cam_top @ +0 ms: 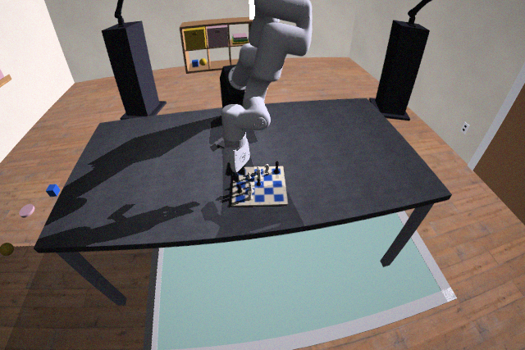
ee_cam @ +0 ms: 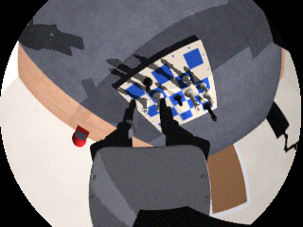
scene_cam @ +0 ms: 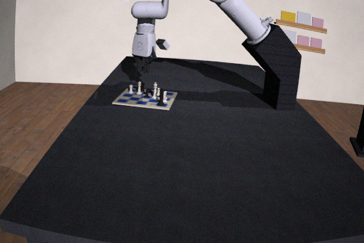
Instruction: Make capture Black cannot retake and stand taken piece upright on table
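Right now the blue-and-cream chessboard is 50 mm behind my hand, 70 mm to the left of it and 100 mm below it. From my hand the other things lie so: white piece 80 mm behind, 70 mm to the left, 70 mm below.
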